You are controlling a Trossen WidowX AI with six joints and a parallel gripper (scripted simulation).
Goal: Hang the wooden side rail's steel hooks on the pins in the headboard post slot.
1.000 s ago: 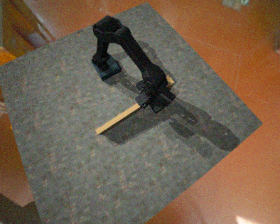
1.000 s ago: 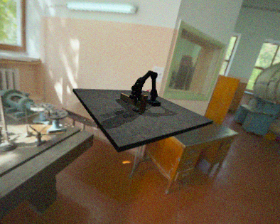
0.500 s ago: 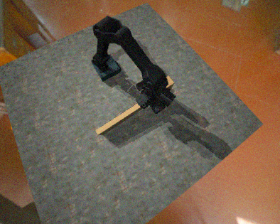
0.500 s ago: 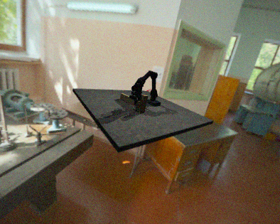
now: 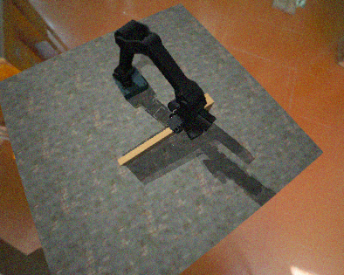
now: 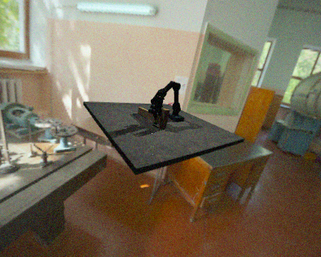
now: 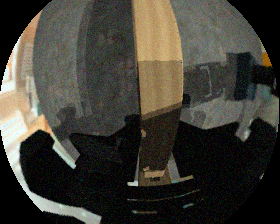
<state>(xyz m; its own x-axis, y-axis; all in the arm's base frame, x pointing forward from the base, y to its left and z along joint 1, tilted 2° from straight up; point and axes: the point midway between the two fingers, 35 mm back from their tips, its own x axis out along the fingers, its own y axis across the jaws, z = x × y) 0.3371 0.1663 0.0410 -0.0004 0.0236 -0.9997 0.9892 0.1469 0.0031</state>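
My gripper tip is now 100 mm to the right of the headboard post, 40 mm below it and 20 mm past it.
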